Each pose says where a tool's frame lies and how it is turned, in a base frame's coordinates. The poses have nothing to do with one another.
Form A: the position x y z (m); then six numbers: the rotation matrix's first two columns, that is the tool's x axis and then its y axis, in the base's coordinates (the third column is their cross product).
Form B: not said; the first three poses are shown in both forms.
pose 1, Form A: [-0.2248 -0.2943 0.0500 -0.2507 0.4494 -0.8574 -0.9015 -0.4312 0.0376]
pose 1, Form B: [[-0.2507 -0.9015 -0.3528], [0.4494 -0.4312 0.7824], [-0.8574 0.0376 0.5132]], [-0.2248 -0.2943 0.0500]
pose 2, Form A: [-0.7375 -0.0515 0.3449 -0.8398 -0.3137 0.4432 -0.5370 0.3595 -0.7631]
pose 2, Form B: [[-0.8398 -0.5370 0.0801], [-0.3137 0.3595 -0.8788], [0.4432 -0.7631 -0.4704]], [-0.7375 -0.0515 0.3449]
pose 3, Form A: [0.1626 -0.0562 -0.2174 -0.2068 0.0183 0.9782 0.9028 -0.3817 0.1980]
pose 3, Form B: [[-0.2068 0.9028 0.3770], [0.0183 -0.3817 0.9241], [0.9782 0.1980 0.0624]], [0.1626 -0.0562 -0.2174]
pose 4, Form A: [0.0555 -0.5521 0.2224 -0.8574 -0.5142 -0.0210 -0.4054 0.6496 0.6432]
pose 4, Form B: [[-0.8574 -0.4054 -0.3171], [-0.5142 0.6496 0.5600], [-0.0210 0.6432 -0.7654]], [0.0555 -0.5521 0.2224]
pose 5, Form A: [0.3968 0.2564 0.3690 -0.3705 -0.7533 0.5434 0.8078 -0.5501 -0.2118]
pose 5, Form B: [[-0.3705 0.8078 0.4585], [-0.7533 -0.5501 0.3605], [0.5434 -0.2118 0.8123]], [0.3968 0.2564 0.3690]
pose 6, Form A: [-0.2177 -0.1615 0.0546 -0.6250 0.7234 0.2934 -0.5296 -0.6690 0.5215]
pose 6, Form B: [[-0.6250 -0.5296 0.5735], [0.7234 -0.6690 0.1706], [0.2934 0.5215 0.8012]], [-0.2177 -0.1615 0.0546]
